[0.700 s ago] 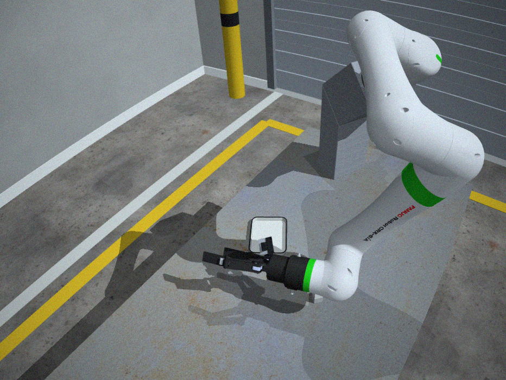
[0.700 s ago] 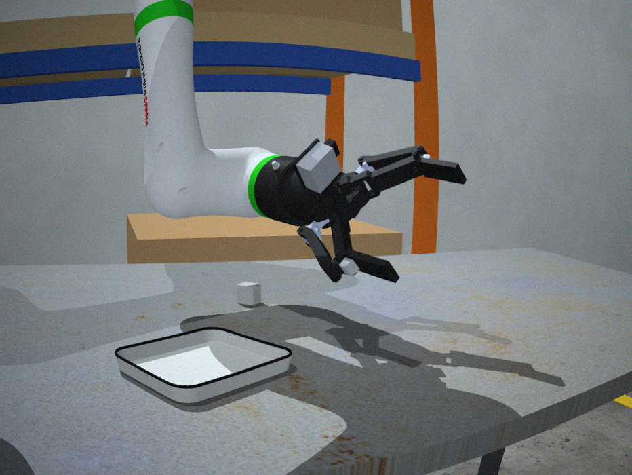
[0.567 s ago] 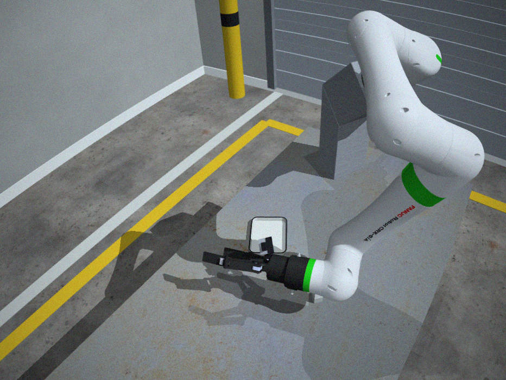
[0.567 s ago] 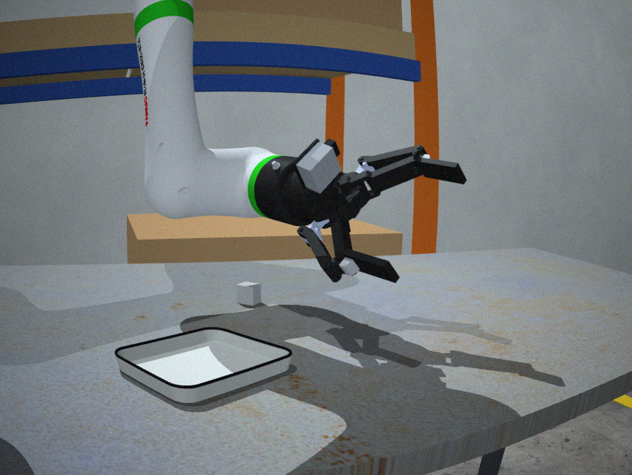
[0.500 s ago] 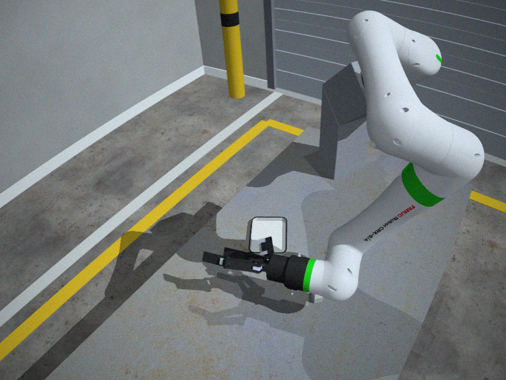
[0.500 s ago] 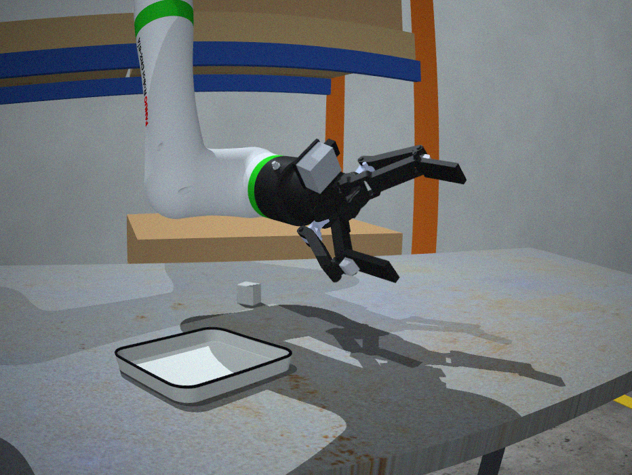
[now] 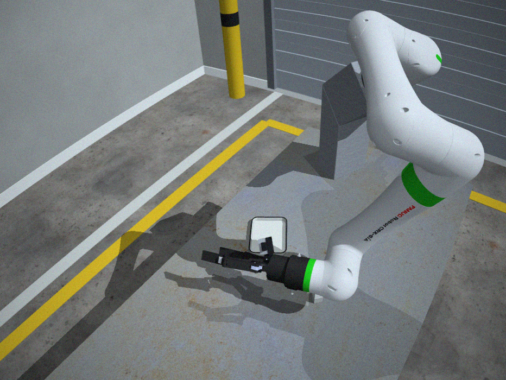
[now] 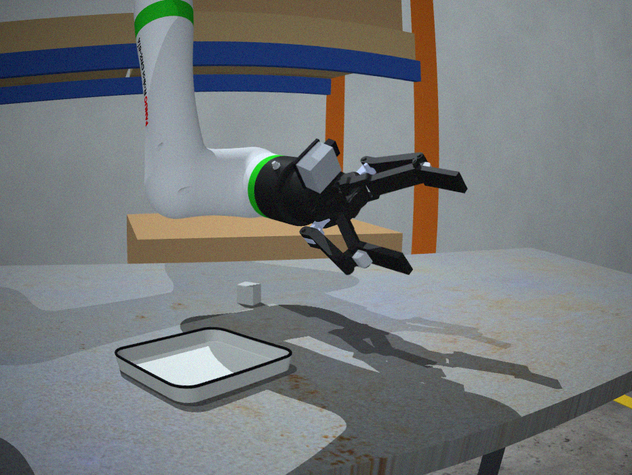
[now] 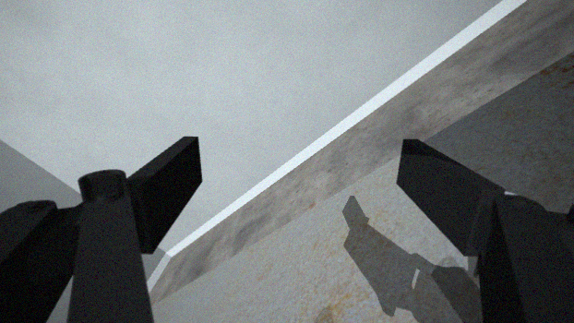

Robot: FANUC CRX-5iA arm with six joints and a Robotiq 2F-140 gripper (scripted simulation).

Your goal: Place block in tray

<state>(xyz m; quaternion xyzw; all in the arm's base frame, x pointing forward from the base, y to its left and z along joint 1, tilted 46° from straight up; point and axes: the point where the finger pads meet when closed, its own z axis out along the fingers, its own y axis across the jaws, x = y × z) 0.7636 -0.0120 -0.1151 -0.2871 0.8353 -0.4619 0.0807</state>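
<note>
Now: the small block 26 cm to the left of my hand, 15 cm behind it and 14 cm below it. Also, from my hand: white tray 24 cm behind, 14 cm below, 2 cm to the right.
</note>
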